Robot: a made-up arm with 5 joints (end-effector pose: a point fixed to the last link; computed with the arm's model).
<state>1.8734 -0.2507 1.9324 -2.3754 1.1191</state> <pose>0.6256 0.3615 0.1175 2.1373 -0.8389 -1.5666</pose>
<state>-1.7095 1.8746 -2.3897 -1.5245 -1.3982</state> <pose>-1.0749 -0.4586 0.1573 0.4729 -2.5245 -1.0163</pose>
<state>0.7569 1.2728 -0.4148 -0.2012 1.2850</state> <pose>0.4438 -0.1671 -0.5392 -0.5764 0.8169 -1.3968</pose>
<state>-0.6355 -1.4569 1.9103 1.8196 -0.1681</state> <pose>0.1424 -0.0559 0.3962 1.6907 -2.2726 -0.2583</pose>
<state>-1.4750 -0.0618 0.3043 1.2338 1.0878</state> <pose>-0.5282 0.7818 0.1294 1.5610 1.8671 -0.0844</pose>
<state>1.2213 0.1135 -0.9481 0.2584 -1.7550</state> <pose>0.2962 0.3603 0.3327 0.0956 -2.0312 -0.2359</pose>
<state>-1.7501 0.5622 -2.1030 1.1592 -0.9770</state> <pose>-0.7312 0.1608 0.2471 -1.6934 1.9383 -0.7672</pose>
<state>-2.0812 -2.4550 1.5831 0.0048 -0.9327</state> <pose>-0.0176 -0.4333 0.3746 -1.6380 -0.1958 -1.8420</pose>
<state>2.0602 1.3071 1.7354 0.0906 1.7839</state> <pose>0.6716 -0.2394 0.9282 -0.8268 -1.6145 -1.2781</pose>
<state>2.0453 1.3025 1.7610 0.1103 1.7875</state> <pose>0.6839 -0.2291 0.9264 -0.8660 -1.6078 -1.2525</pose>
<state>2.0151 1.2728 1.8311 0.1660 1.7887</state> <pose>0.7119 -0.1873 0.9282 -0.9652 -1.6117 -1.1700</pose>
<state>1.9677 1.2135 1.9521 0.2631 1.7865</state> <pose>0.7559 -0.1052 0.9254 -1.1278 -1.6267 -1.0242</pose>
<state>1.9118 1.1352 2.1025 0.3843 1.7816</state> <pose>0.8026 0.0045 0.9066 -1.3175 -1.6494 -0.8473</pose>
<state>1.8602 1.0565 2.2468 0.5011 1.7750</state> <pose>0.8364 0.1134 0.8731 -1.4883 -1.6758 -0.6861</pose>
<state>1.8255 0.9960 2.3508 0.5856 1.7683</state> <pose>0.8514 0.1930 0.8418 -1.6041 -1.7015 -0.5768</pose>
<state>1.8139 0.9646 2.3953 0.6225 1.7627</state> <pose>0.8524 0.2303 0.8285 -1.6503 -1.7212 -0.5299</pose>
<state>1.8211 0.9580 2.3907 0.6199 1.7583</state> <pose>0.8458 0.2338 0.8336 -1.6419 -1.7343 -0.5297</pose>
